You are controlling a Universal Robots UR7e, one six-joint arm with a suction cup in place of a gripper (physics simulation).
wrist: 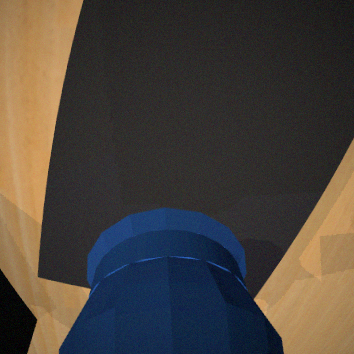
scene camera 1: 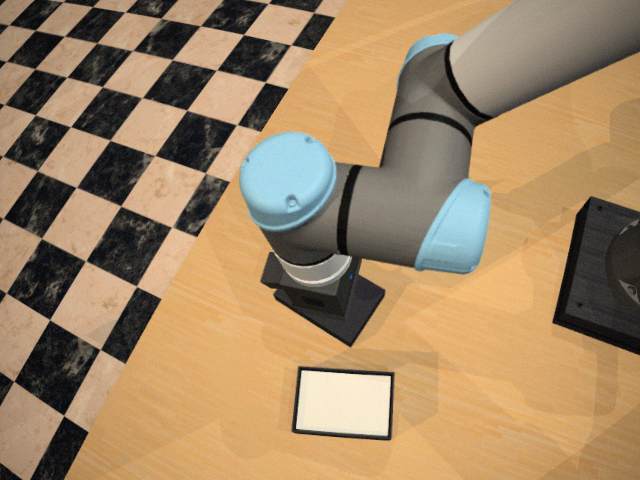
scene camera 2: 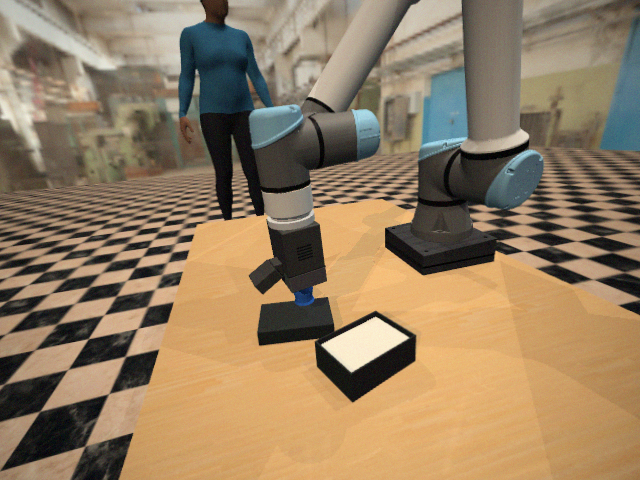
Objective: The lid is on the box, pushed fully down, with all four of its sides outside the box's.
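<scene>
The lid is a flat dark slab, lying level on the table behind the box and turned at an angle to it. The box is black and open at the top, with a cream inside, and stands upright, apart from the lid. My gripper's blue suction cup is at the lid's top face, off-centre toward one end; it holds nothing by suction. Whether it touches the face or is slightly above it is hard to tell. The cup is hidden under the arm in scene camera 1.
The robot's black base stands on the wooden table, to the right of the lid and box. The table's left edge borders a checkered floor. A person stands behind the table.
</scene>
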